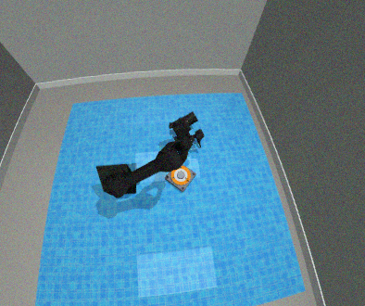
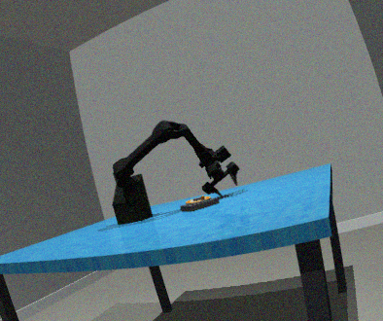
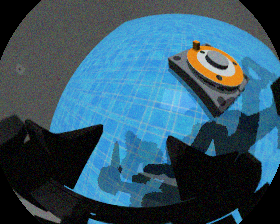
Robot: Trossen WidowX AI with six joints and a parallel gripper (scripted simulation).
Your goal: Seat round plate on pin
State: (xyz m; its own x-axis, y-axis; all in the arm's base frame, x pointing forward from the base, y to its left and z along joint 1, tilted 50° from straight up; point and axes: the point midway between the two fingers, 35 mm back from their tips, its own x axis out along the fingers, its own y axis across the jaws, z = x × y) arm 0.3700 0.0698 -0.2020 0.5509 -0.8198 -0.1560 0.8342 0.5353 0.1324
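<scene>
Right now my gripper tip is 15 cm to the left of the square base and 9 cm past it.
</scene>
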